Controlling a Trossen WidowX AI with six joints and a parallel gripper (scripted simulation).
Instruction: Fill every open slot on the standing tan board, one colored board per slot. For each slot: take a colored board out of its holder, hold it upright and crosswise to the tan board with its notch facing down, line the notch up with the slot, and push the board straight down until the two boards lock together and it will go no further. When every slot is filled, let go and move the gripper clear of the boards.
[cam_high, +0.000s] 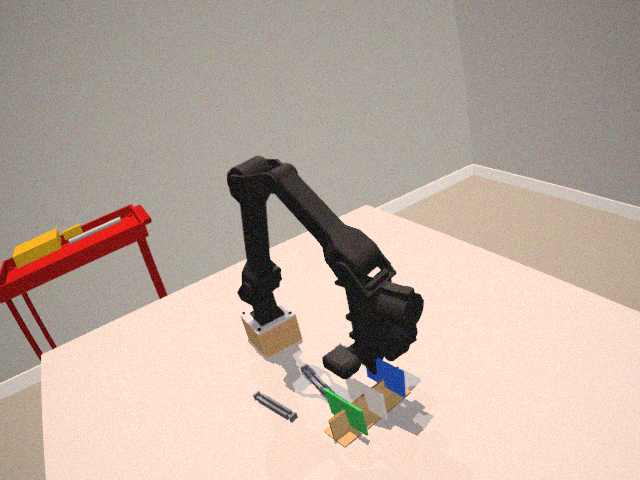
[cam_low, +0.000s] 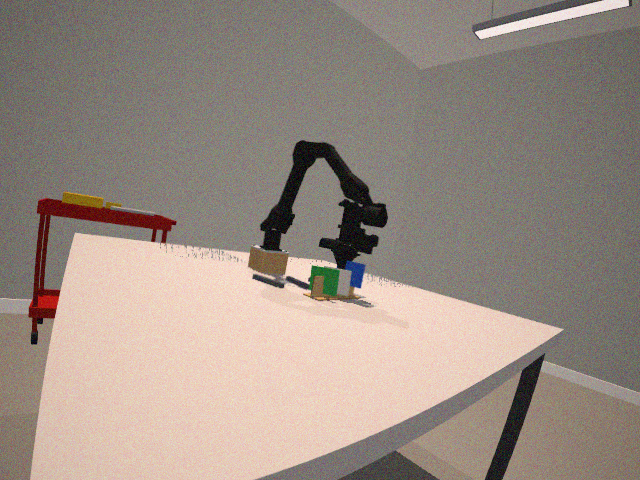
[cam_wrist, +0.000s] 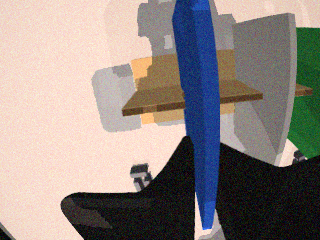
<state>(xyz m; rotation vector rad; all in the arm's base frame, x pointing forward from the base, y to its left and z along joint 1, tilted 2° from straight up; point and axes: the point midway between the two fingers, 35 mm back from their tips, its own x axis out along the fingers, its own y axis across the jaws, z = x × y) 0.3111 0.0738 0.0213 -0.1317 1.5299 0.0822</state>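
Right now my gripper tip is 30 mm short of the blue board and 10 mm below it. Round my gripper tip: green board: 100 mm to the right, 40 mm ahead, 20 mm below; tan board: 50 mm to the right, 40 mm below, 30 mm ahead; white board: 50 mm to the right, 30 mm ahead, 20 mm below.
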